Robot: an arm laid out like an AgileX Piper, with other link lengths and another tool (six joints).
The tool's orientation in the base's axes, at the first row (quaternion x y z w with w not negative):
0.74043, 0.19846, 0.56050, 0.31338
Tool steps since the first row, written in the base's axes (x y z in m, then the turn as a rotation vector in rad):
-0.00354, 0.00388, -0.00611, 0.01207, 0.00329, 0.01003
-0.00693, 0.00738, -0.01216, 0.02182, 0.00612, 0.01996
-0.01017, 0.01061, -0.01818, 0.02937, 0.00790, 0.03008
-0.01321, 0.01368, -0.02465, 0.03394, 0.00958, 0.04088
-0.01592, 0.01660, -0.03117, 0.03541, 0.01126, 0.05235
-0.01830, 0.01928, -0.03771, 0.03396, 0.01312, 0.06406
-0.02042, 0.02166, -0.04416, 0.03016, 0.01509, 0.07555
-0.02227, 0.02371, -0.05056, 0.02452, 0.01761, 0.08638
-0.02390, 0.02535, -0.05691, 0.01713, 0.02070, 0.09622
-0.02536, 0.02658, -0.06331, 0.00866, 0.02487, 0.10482
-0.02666, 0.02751, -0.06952, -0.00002, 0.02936, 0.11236
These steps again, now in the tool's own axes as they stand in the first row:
-0.00284, -0.00680, -0.00325, 0.01274, 0.00381, 0.00897
-0.00585, -0.01330, -0.00627, 0.02442, 0.00802, 0.01585
-0.00896, -0.01959, -0.00908, 0.03493, 0.01324, 0.02085
-0.01244, -0.02608, -0.01159, 0.04497, 0.01917, 0.02291
-0.01595, -0.03252, -0.01374, 0.05458, 0.02575, 0.02190
-0.01953, -0.03881, -0.01551, 0.06362, 0.03252, 0.01802
-0.02317, -0.04485, -0.01698, 0.07188, 0.03920, 0.01190
-0.02690, -0.05062, -0.01812, 0.07950, 0.04513, 0.00401
-0.03080, -0.05607, -0.01896, 0.08627, 0.05007, -0.00552
-0.03495, -0.06128, -0.01953, 0.09255, 0.05344, -0.01611
-0.03912, -0.06614, -0.01991, 0.09822, 0.05586, -0.02680

